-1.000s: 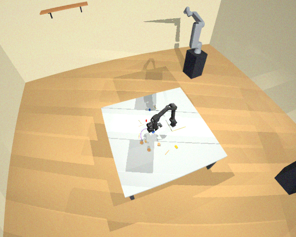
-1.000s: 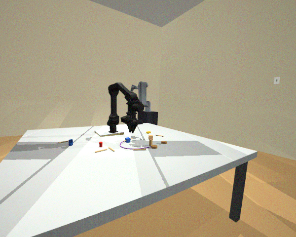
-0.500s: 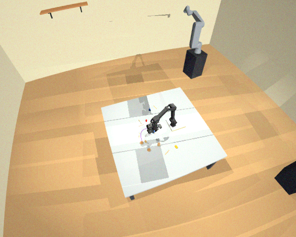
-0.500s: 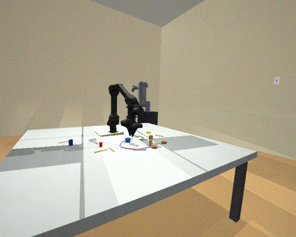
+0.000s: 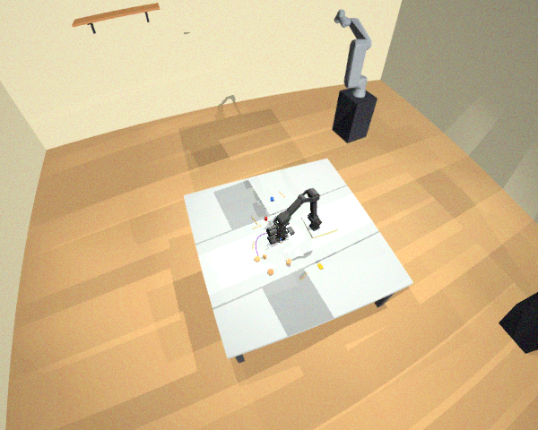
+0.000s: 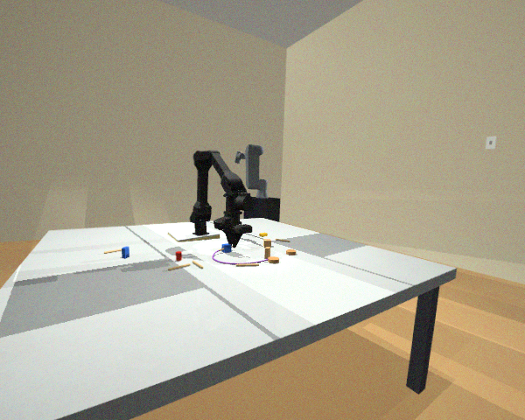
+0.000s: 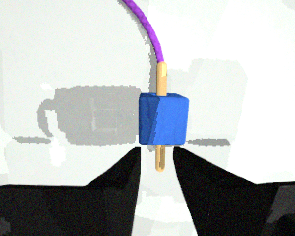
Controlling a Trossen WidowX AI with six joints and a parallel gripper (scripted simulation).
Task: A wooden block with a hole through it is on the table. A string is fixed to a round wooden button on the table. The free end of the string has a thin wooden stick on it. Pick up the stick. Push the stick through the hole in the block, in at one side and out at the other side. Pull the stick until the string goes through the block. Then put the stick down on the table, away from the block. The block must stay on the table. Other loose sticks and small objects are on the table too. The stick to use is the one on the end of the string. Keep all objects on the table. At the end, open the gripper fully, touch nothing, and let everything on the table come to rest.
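My gripper tip is now 30 mm to the left of the blue block. Round my gripper tip: round wooden button (200 mm ahead, 40 mm to the left, 10 mm below); thin wooden stick (40 mm to the right); red cylinder (10 mm behind, 220 mm to the right).
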